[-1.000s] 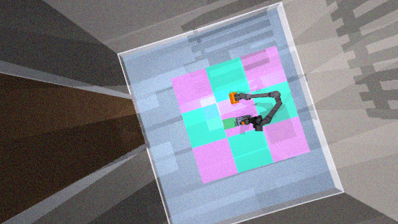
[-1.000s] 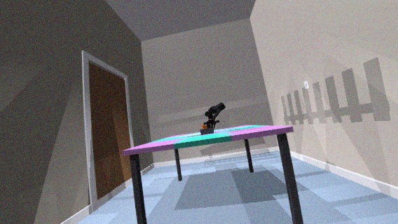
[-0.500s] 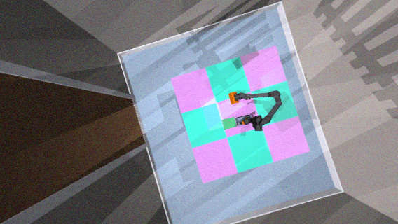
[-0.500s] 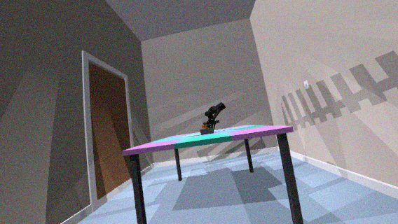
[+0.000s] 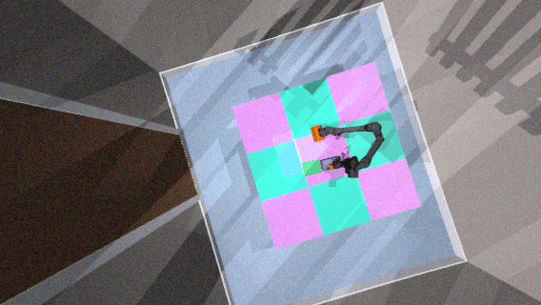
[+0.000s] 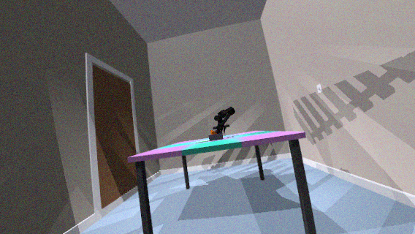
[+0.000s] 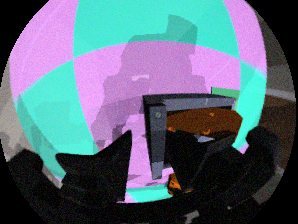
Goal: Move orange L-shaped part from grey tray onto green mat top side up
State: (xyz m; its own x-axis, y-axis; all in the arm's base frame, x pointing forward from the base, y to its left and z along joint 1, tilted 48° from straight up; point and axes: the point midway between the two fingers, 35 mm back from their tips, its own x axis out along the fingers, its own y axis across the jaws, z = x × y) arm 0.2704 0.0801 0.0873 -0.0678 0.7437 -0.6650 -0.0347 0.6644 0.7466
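Now: gripper tip 60 mm to the left of the orange L-shaped part. The rest, counted from my gripper tip: green mat 10 mm ahead, 230 mm to the right, 60 mm below.
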